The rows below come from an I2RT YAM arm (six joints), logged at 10 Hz.
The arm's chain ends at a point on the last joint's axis. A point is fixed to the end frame.
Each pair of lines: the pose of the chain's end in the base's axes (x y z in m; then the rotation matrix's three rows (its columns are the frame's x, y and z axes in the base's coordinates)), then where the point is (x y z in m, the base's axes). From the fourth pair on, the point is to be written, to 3 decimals.
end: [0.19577 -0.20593 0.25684], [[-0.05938 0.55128 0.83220], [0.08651 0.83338 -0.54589], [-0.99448 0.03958 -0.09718]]
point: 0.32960 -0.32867 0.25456
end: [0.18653 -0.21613 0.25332], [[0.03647 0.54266 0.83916], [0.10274 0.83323 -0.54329], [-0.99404 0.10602 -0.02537]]
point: 0.32029 -0.33867 0.26196
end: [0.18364 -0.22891 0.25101], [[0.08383 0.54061 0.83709], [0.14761 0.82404 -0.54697], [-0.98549 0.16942 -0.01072]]
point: 0.31632 -0.35257 0.26031
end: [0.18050 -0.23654 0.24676], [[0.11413 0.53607 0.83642], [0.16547 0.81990 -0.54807], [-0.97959 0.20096 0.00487]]
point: 0.313 -0.361 0.258
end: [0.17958 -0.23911 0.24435], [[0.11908 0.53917 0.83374], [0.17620 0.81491 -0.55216], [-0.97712 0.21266 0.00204]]
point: 0.311 -0.364 0.255
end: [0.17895 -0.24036 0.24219], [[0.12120 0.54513 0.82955], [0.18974 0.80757 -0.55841], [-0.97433 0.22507 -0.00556]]
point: 0.310 -0.366 0.251
